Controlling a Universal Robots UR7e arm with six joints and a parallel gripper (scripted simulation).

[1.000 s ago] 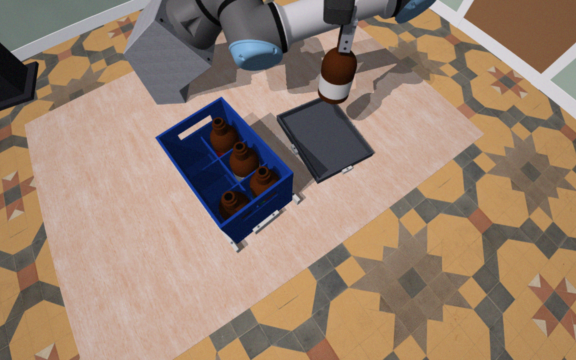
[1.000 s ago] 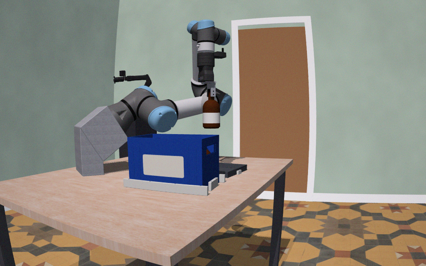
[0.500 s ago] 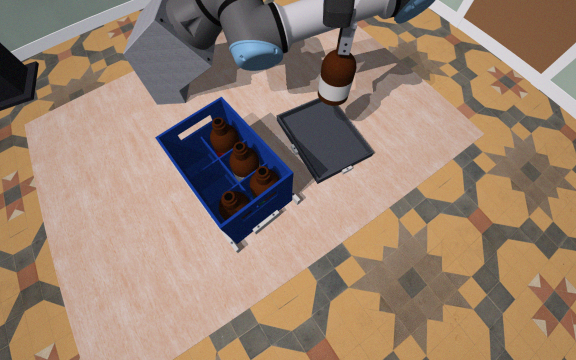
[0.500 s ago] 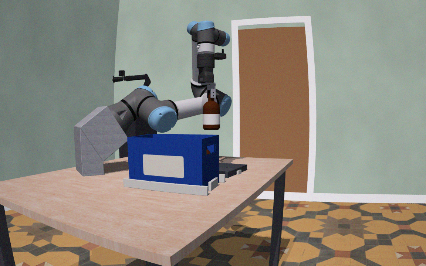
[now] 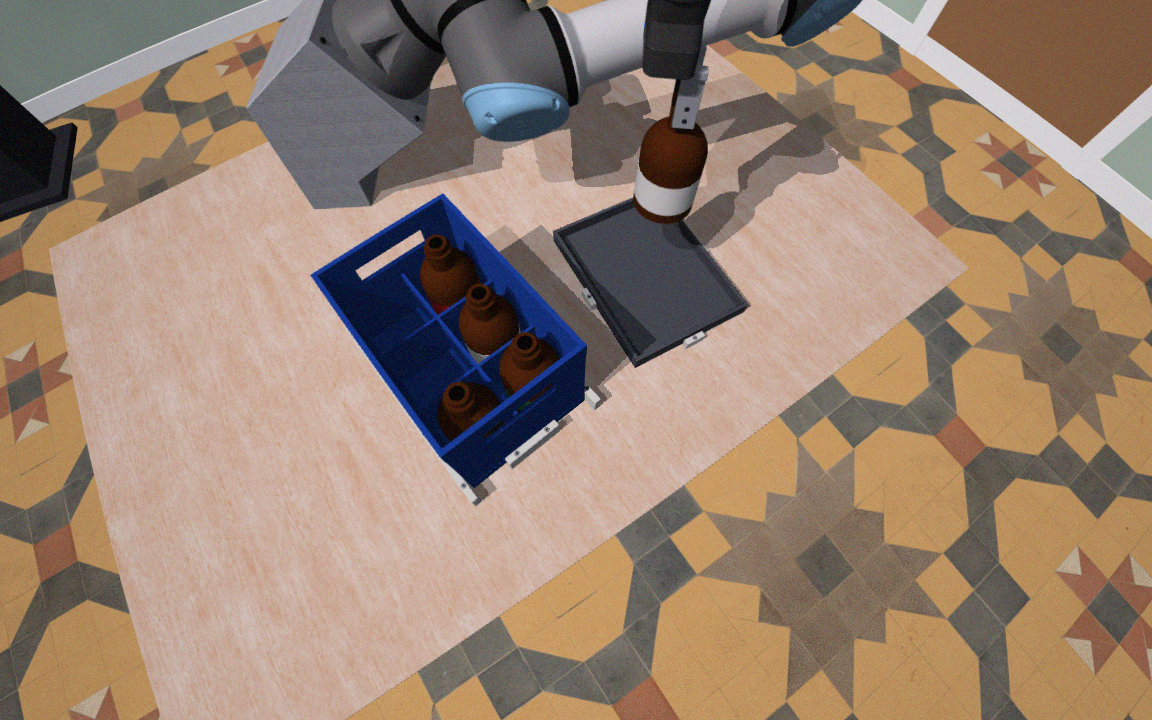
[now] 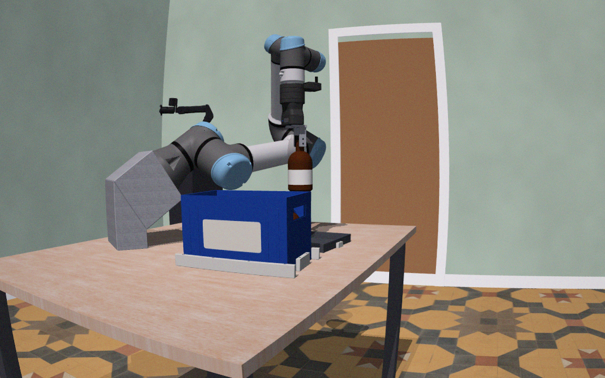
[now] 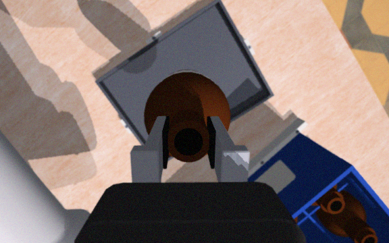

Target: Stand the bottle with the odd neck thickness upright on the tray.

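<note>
My hand is 30 cm above the dark tray. From my hand the other things lie so: glass bottle 4 cm behind, 28 cm to the right, 22 cm below; blue crate 6 cm ahead, 30 cm to the right, 23 cm below.
</note>
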